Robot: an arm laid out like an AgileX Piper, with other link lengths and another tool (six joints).
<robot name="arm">
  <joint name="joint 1" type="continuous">
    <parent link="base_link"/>
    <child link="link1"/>
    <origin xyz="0 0 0.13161" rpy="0 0 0"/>
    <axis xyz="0 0 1"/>
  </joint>
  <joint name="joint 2" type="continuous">
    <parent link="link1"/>
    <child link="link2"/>
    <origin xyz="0 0 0" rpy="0 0 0"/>
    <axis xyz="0 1 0"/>
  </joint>
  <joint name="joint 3" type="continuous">
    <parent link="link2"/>
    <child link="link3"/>
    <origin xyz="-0.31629 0 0.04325" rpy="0 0 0"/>
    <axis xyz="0 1 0"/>
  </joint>
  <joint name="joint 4" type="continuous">
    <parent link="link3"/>
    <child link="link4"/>
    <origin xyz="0.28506 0 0.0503" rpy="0 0 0"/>
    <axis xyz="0.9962 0 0.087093"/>
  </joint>
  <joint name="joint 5" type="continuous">
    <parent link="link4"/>
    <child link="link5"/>
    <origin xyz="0 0 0" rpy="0 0 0"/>
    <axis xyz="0 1 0"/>
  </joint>
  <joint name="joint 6" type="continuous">
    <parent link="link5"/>
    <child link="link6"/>
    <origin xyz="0.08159 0 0.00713" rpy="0 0 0"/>
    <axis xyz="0.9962 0 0.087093"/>
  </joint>
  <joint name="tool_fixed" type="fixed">
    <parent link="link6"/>
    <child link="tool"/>
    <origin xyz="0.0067 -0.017 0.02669" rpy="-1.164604 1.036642 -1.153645"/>
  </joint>
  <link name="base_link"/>
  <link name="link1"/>
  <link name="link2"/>
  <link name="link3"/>
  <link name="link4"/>
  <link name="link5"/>
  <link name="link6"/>
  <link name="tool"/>
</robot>
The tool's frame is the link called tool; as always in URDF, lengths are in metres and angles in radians. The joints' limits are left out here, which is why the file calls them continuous.
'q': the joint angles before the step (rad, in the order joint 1, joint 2, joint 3, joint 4, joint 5, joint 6). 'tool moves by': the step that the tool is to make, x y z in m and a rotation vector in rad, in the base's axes. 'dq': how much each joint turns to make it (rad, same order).
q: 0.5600, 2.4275, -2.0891, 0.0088, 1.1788, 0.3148
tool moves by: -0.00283, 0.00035, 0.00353, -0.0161, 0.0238, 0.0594
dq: 0.0000, -0.0080, 0.0000, 0.0068, 0.0374, -0.0611
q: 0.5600, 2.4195, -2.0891, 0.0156, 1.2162, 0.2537
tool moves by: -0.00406, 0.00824, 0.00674, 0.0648, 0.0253, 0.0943
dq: 0.0001, -0.0136, 0.0000, 0.0838, 0.0068, -0.1144
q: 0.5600, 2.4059, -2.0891, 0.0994, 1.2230, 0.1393
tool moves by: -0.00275, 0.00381, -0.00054, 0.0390, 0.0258, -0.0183
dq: 0.0020, 0.0000, 0.0000, 0.0468, 0.0000, 0.0098
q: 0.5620, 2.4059, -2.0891, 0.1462, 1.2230, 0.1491
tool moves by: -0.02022, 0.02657, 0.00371, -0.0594, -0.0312, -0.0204
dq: 0.0727, -0.0055, 0.0000, -0.0826, 0.0021, 0.1132
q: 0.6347, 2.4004, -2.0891, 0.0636, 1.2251, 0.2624
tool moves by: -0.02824, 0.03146, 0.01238, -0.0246, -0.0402, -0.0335
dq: 0.0861, -0.0199, 0.0000, -0.0636, 0.0000, 0.1343
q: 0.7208, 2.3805, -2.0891, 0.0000, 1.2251, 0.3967
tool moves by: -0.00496, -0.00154, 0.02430, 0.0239, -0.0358, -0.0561
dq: 0.0081, -0.0421, 0.0001, -0.0172, -0.0001, 0.0682
